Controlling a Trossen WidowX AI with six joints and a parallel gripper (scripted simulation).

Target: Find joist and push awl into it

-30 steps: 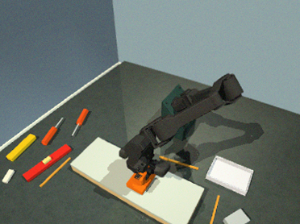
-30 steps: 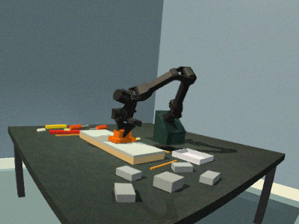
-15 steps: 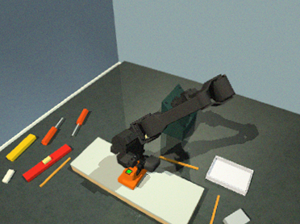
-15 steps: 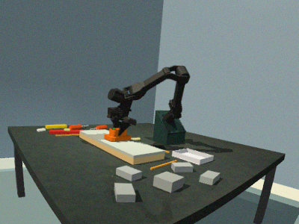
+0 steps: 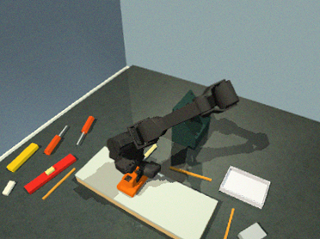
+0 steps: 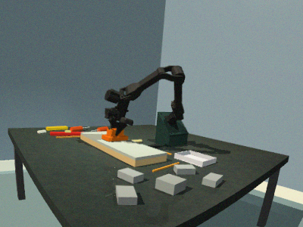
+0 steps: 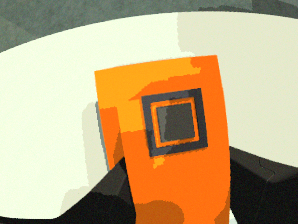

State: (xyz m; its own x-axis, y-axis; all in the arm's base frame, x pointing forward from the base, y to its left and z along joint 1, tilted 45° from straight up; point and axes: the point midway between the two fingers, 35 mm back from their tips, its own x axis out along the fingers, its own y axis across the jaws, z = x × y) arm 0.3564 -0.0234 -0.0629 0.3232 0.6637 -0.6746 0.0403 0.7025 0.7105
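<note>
My gripper tip is 380 mm to the right of the white tray, 200 mm past it and 50 mm above it. From my gripper tip the other things lie so: orange stud finder 20 mm above, 10 mm ahead; awl 160 mm behind, 60 mm below, 40 mm to the right; square indicator 30 mm above, 20 mm ahead.
</note>
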